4 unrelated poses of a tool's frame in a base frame.
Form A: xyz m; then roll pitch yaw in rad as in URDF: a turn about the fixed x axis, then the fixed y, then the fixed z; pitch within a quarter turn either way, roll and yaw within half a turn.
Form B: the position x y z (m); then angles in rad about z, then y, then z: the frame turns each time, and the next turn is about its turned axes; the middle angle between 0 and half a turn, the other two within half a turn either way. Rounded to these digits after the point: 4 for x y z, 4 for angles.
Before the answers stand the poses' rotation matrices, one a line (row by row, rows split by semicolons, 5 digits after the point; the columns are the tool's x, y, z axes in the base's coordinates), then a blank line. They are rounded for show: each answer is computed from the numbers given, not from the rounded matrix.
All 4 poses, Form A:
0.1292 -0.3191 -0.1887 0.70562 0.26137 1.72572
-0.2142 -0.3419 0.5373 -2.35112 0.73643 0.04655
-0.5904 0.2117 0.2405 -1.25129 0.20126 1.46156
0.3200 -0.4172 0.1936 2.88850 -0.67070 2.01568
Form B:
-0.14906 -0.77795 0.61039; 0.95447 0.04811 0.29441; -0.25840 0.62648 0.73536
0.74007 -0.44408 -0.50507; 0.03448 -0.72496 0.68793; -0.67165 -0.52653 -0.52121
0.10682 -0.33292 -0.93689; 0.97398 -0.15441 0.16592; -0.19990 -0.93023 0.30776
-0.33713 0.94088 -0.03293; 0.70713 0.27616 0.65092; 0.62153 0.19616 -0.75843

0.1292 -0.3191 -0.1887 0.4494 0.7446 1.1796
-0.2142 -0.3419 0.5373 2.2041 2.1191 -0.6649
-0.5904 0.2117 0.2405 2.9663 1.2580 -1.3591
0.3200 -0.4172 0.1936 1.6213 2.4317 2.8359

